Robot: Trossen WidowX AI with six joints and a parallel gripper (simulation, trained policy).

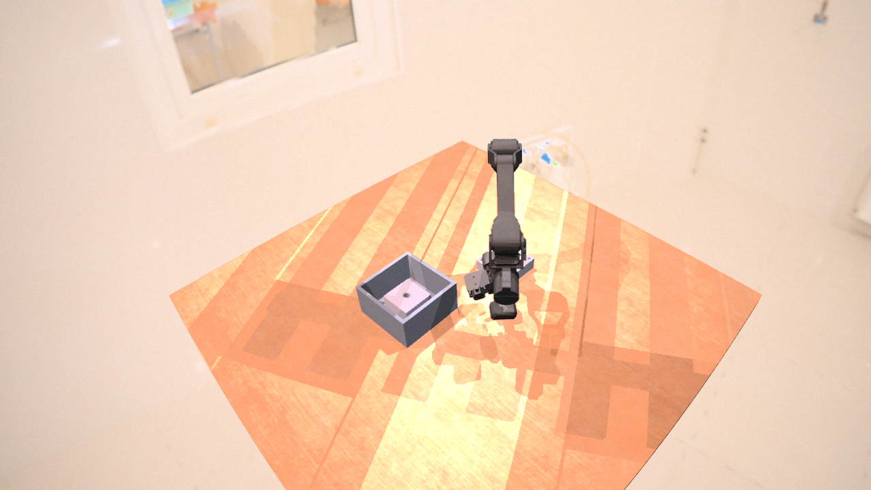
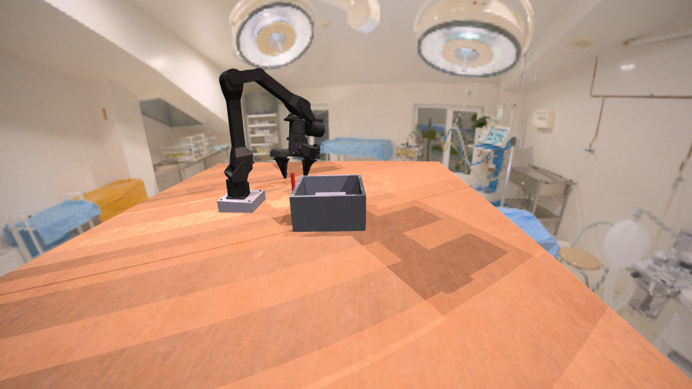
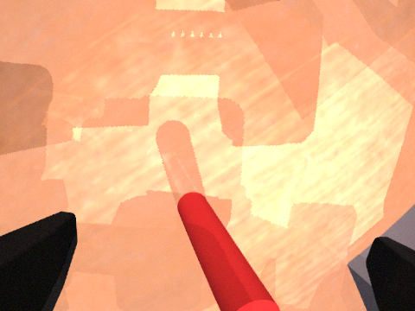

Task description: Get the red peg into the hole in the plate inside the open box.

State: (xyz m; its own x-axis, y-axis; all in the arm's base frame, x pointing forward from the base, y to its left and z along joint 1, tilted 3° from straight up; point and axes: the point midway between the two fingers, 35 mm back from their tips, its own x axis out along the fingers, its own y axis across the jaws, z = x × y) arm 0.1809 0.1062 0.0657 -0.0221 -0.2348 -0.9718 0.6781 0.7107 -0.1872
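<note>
The red peg lies 10 mm behind my gripper tip, 10 mm to the left of it and 20 mm below it. From my gripper tip the other things lie so: grey box (130 mm ahead, 190 mm to the right, 30 mm below); then pale plate (130 mm ahead, 190 mm to the right, 20 mm below).
</note>
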